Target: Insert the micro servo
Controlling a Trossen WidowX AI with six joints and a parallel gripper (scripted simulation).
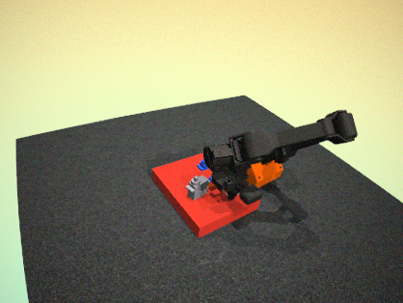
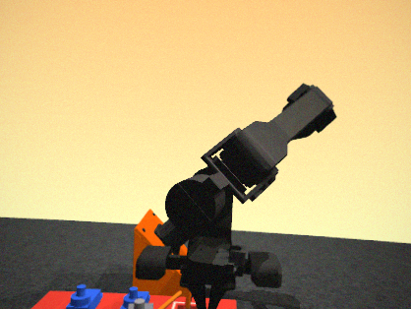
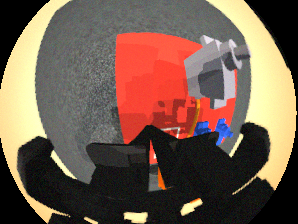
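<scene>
Now: gripper tip 6 cm short of the red deck, 11 cm to the left of it and 3 cm above it.
</scene>
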